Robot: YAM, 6 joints.
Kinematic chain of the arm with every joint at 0, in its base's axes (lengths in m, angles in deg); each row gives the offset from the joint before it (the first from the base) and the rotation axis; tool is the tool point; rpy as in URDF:
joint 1: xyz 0 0 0.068 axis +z
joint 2: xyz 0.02 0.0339 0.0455 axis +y
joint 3: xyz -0.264 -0.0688 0 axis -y
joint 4: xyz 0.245 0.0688 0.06 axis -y
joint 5: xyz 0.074 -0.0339 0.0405 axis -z
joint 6: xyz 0.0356 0 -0.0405 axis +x
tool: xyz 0 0 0 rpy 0 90 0
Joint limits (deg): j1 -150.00..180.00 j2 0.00..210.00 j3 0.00..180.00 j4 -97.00..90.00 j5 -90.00..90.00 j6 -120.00..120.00
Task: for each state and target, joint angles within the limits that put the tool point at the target. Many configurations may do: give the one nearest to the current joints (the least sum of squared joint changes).
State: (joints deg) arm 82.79 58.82 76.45 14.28 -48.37 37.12
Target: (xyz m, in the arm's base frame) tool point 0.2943 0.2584 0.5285
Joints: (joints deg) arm 38.22 101.56 111.99 20.60 -36.03 37.12
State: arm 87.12 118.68 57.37 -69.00 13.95 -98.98
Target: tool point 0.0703 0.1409 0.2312
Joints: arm 67.45 77.22 53.05 -95.02 17.81 -98.98
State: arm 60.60 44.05 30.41 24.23 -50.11 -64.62
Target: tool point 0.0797 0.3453 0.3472
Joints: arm 72.98 86.83 64.00 28.53 -44.27 -64.62
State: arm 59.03 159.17 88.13 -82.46 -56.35 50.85
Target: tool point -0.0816 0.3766 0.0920
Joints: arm 97.66 139.27 96.73 -85.72 -59.45 50.85
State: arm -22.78 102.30 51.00 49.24 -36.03 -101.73
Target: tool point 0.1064 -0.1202 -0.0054
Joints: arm -54.81 118.57 10.17 37.14 -29.79 -101.73
